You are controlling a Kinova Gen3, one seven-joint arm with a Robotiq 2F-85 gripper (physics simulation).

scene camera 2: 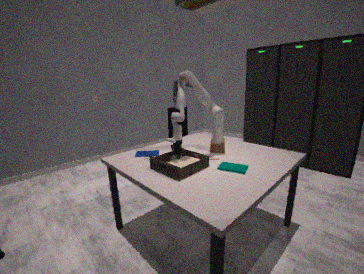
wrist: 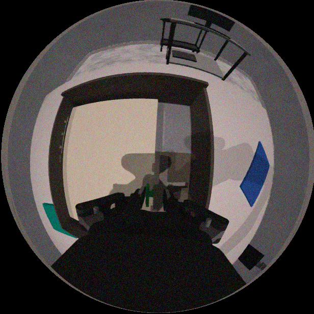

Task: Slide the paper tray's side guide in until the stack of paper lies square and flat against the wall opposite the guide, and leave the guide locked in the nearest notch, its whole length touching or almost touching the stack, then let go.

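Seen in the pictures: gripper, fingertip midpoint: (scene camera 2: 177, 158); arm's base, link origin: (scene camera 2: 217, 141).
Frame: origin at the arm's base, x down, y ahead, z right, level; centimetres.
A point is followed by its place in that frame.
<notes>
A dark brown paper tray (scene camera 2: 176, 172) @[x 3.3, y 69.0, z -6.0 cm] (wrist: 134, 84) stands on the white table (scene camera 2: 205, 200) @[x 9.5, y 78.1, z -32.7 cm]. A cream stack of paper (scene camera 2: 183, 161) @[x 5.1, y 47.5, z 4.4 cm] (wrist: 111, 134) fills its left part in the wrist view, and its left edge lies close along the tray's left wall. The grey side guide (wrist: 159, 128) runs straight along the paper's right edge. Bare grey tray floor (wrist: 175, 126) shows to the right of the guide. The guide's green handle (wrist: 148, 195) stands between my fingers. My gripper (scene camera 2: 177, 155) @[x 4.9, y 45.5, z 12.0 cm] (wrist: 150, 193) points down into the tray. It is partly open, and its fingers do not clamp the handle.
A blue flat pad (scene camera 2: 146, 153) @[x 8.6, y 42.9, z 50.4 cm] (wrist: 255, 173) lies left of the tray, and a teal pad (scene camera 2: 232, 167) @[x 7.7, y 32.7, z -28.9 cm] (wrist: 52, 215) lies right of it. A thin stick (scene camera 2: 214, 159) @[x 9.3, y 21.5, z -8.3 cm] lies by the arm's wooden base block (scene camera 2: 217, 146) @[x 3.3, y 4.9, z -2.6 cm]. Dark cabinets (scene camera 2: 303, 100) stand behind.
</notes>
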